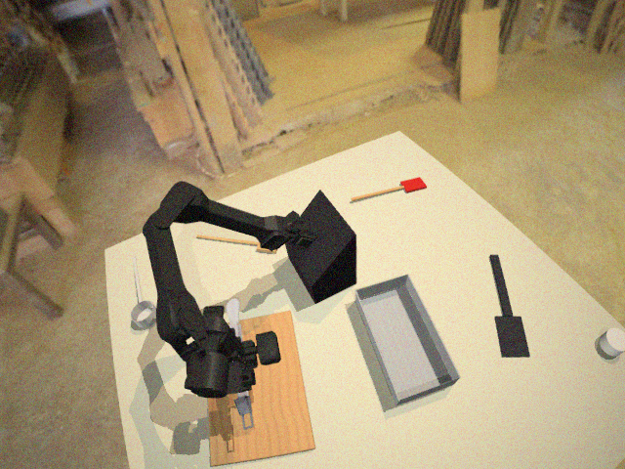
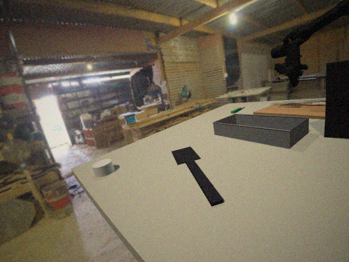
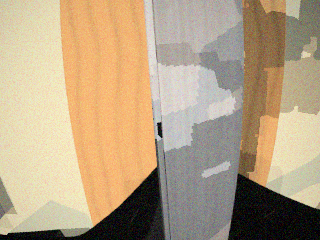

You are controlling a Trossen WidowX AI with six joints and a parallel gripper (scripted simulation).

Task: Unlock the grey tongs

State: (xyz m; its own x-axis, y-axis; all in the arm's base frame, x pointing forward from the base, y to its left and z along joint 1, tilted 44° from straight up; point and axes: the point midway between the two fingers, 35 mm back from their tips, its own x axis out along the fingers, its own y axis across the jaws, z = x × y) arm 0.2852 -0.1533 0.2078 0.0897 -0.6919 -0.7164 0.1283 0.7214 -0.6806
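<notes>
My gripper tip is now 1 cm past the wooden board and 12 cm above it. From my gripper tip the other things lie so: grey roasting tin: 3 cm ahead, 38 cm to the left, 10 cm below; red spatula: 47 cm behind, 64 cm to the left, 12 cm below; black spatula: 8 cm ahead, 69 cm to the left, 12 cm below.
</notes>
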